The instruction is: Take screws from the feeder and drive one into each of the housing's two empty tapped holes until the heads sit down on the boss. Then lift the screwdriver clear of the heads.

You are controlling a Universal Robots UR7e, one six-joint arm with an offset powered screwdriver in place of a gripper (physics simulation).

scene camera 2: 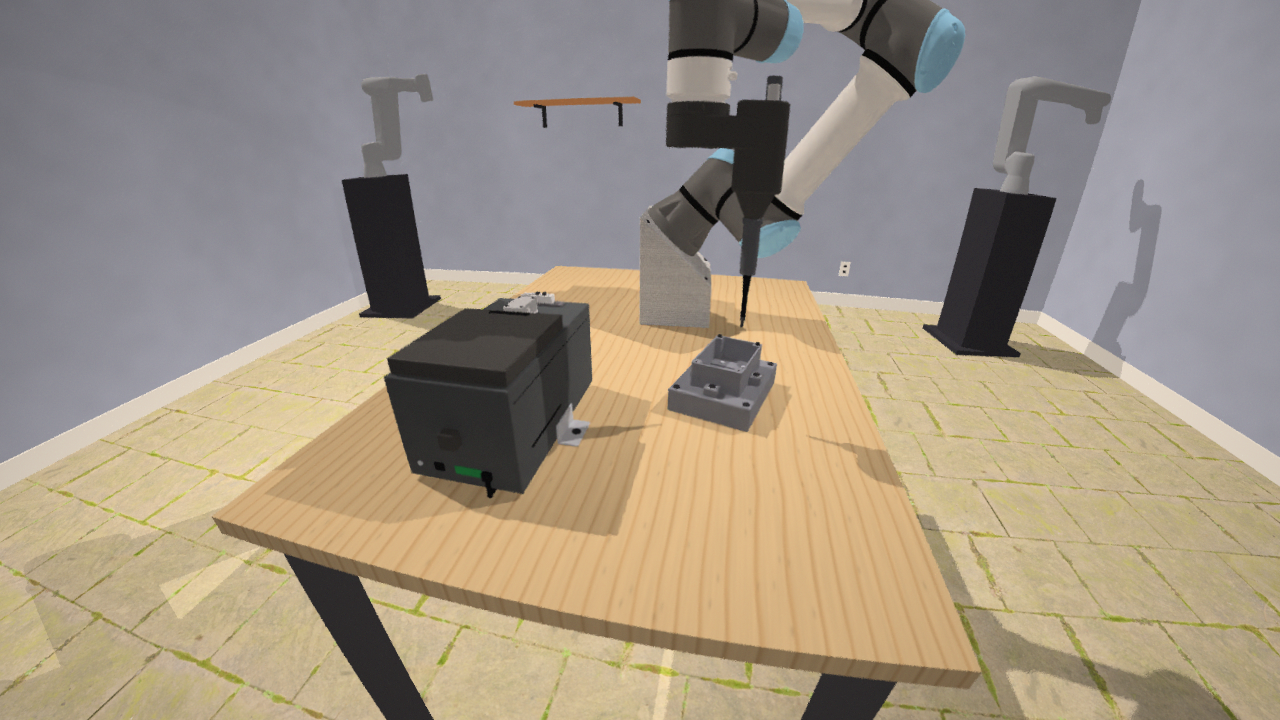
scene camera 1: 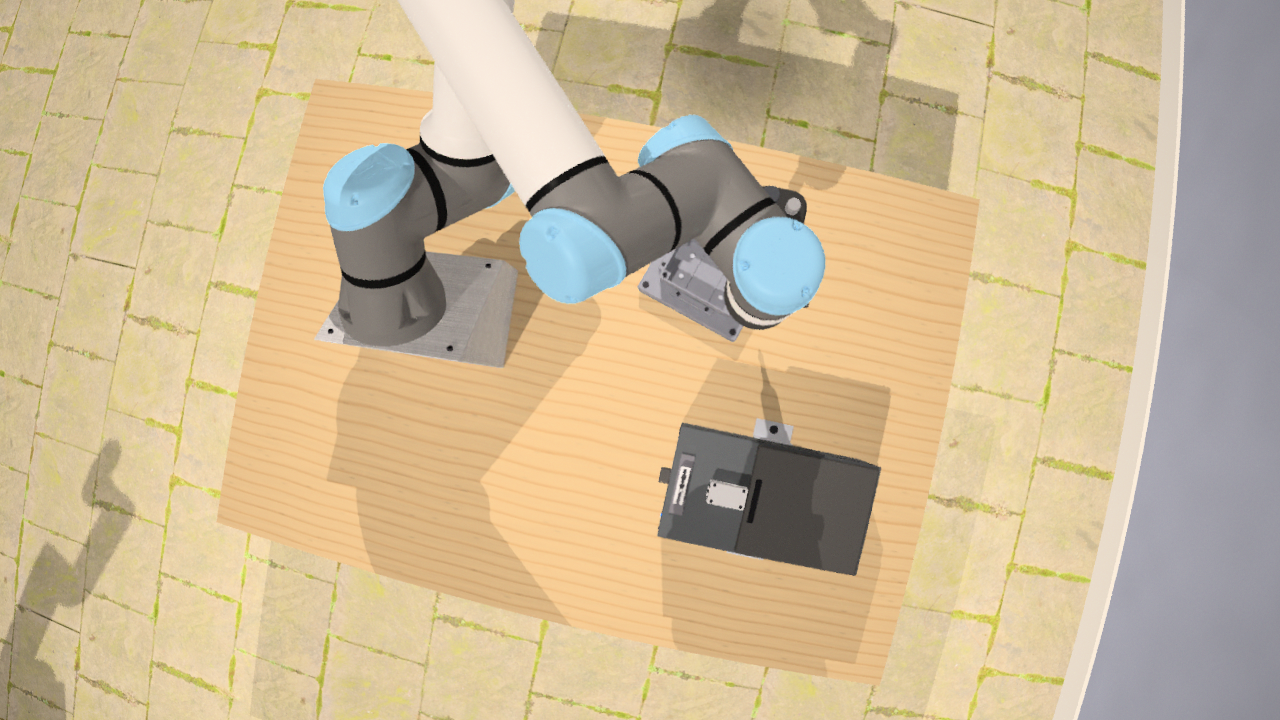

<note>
In view: a dark screw feeder (scene camera 1: 720, 457).
</note>
